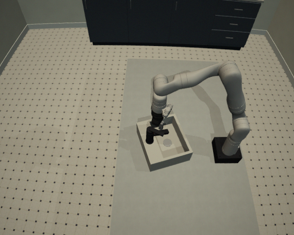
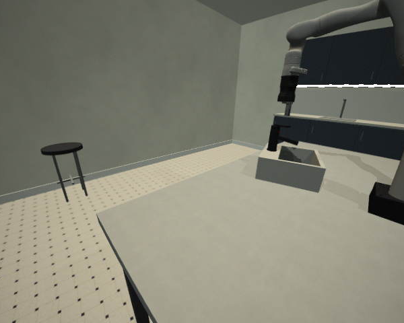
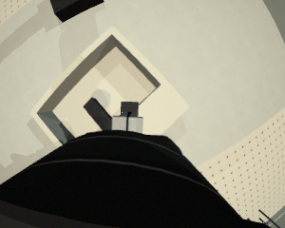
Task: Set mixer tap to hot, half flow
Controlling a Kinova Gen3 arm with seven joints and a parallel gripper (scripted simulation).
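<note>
Now: the lever 7 cm below my hand, 2 cm ahead of it and 1 cm to the right of it. Round my hand: sink basin 30 cm below, 8 cm to the right, 4 cm behind.
</note>
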